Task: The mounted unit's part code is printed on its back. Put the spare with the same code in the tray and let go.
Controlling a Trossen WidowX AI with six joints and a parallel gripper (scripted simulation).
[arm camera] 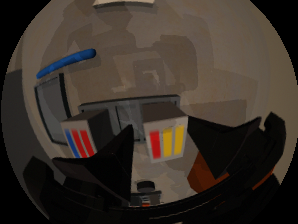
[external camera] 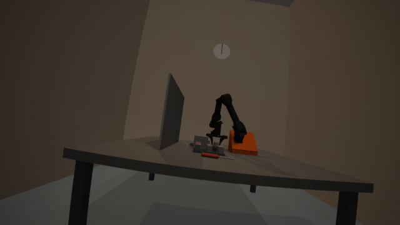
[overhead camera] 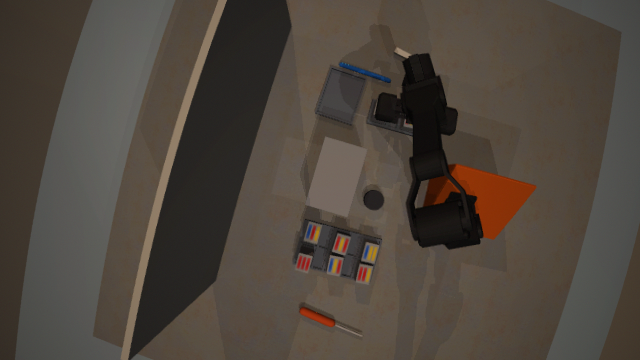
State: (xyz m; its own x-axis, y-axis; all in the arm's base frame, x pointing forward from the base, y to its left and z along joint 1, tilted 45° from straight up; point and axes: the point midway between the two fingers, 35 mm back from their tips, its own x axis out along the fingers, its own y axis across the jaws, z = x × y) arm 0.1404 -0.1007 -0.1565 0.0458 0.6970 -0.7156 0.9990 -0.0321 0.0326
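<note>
My gripper tip is 20 mm below the spare. The rest, counted from my gripper tip: grey tray (180 mm ahead, 30 mm to the right, 20 mm below); blue pen (130 mm ahead, 100 mm to the right, 10 mm below); tall dark panel (380 mm ahead, 210 mm above, 150 mm to the left).
</note>
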